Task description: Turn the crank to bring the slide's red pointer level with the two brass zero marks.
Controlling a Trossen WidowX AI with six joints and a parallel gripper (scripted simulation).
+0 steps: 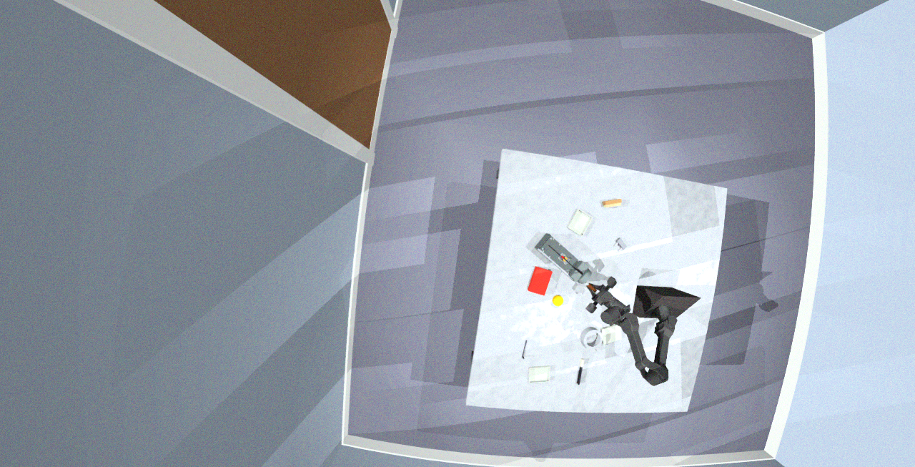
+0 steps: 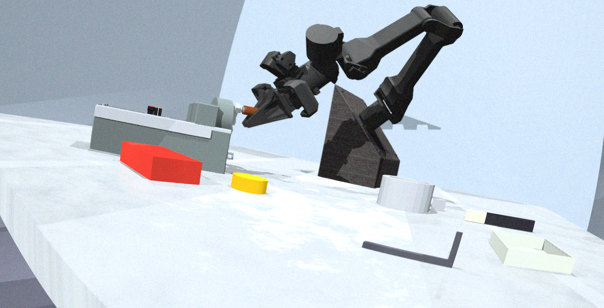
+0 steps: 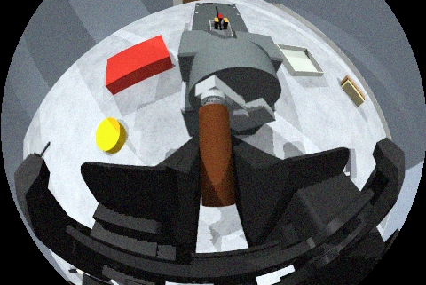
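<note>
My gripper tip is 3 cm below the brown handle, 1 cm to the right of it and 1 cm past it. The rest, counted from my gripper tip: yellow disc: 12 cm to the left, 9 cm ahead, 8 cm below; then red pointer: 15 cm ahead, 10 cm to the right; then black L-shaped bar: 41 cm to the left, 18 cm ahead, 8 cm below.
</note>
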